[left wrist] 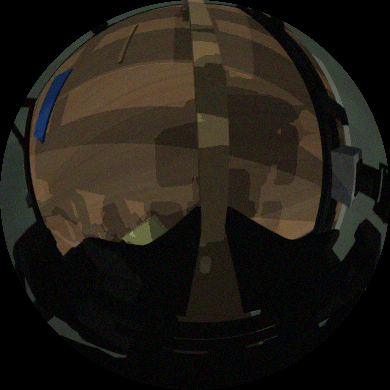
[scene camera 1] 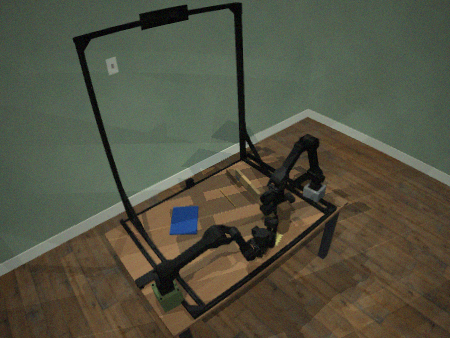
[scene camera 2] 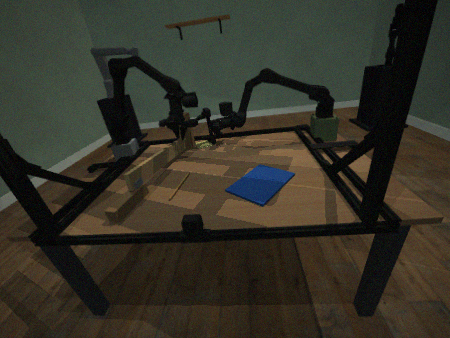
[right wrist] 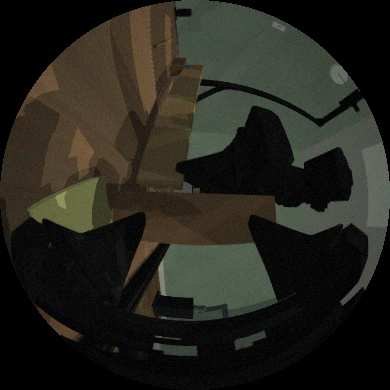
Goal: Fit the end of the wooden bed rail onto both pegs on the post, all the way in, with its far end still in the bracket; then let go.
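Pixels of known places: left gripper, fingertip midpoint: (left wrist: 212,211) (scene camera 1: 276,214) (scene camera 2: 180,140) (right wrist: 176,170); right gripper, fingertip midpoint: (left wrist: 158,285) (scene camera 2: 193,130) (right wrist: 198,219); left arm's base at its link origin: (left wrist: 358,176) (scene camera 1: 315,186) (scene camera 2: 123,142); right arm's base at its link origin: (scene camera 1: 165,287) (scene camera 2: 324,116).
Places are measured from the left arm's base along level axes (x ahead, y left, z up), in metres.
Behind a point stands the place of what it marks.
Note:
The wooden bed rail (scene camera 1: 248,184) @(z 0.006, x 0.231, y -0.314 m) (scene camera 2: 150,165) @(z -0.006, x 0.222, y -0.341 m) (left wrist: 213,138) @(z -0.003, x 0.290, y -0.108 m) (right wrist: 171,138) @(z -0.027, x 0.300, y -0.106 m) runs along the table edge. Its near end meets the upright wooden post (scene camera 1: 285,214) @(z 0.065, x 0.351, y 0.019 m) (scene camera 2: 190,138) @(z -0.026, x 0.352, y -0.028 m) (right wrist: 203,218) @(z 0.016, x 0.358, y -0.010 m). The pegs are hidden at the joint. The rail's far end rests at a low wooden block (scene camera 1: 231,172) @(z -0.040, x 0.163, y -0.508 m) (scene camera 2: 124,206) @(z -0.050, x 0.170, y -0.523 m). My left gripper (scene camera 1: 268,204) (scene camera 2: 181,131) @(z -0.016, x 0.307, y -0.059 m) (left wrist: 212,211) @(z -0.016, x 0.307, y -0.059 m) is shut on the rail close to the post. My right gripper (scene camera 1: 270,224) @(z 0.011, x 0.375, y -0.014 m) (scene camera 2: 210,131) (right wrist: 198,219) @(z 0.011, x 0.375, y -0.014 m) is open, with one finger on each side of the post.
A yellow-green block (scene camera 1: 278,239) @(z -0.071, x 0.405, y 0.025 m) (scene camera 2: 203,145) @(z -0.071, x 0.412, y -0.036 m) (left wrist: 145,230) @(z -0.072, x 0.405, y -0.034 m) (right wrist: 72,207) @(z -0.071, x 0.422, y -0.028 m) lies by the post's foot. A blue mat (scene camera 1: 184,219) @(z -0.073, x 0.614, y -0.461 m) (scene camera 2: 260,184) @(z -0.074, x 0.607, y -0.481 m) (left wrist: 50,103) and a thin stick (scene camera 1: 227,198) @(z -0.078, x 0.330, y -0.395 m) (scene camera 2: 179,186) @(z -0.076, x 0.324, y -0.408 m) lie mid-table. A black frame (scene camera 1: 240,84) @(z 0.476, x -0.024, y -0.570 m) (scene camera 2: 291,231) @(z -0.093, x 0.633, y -0.696 m) rims the table.

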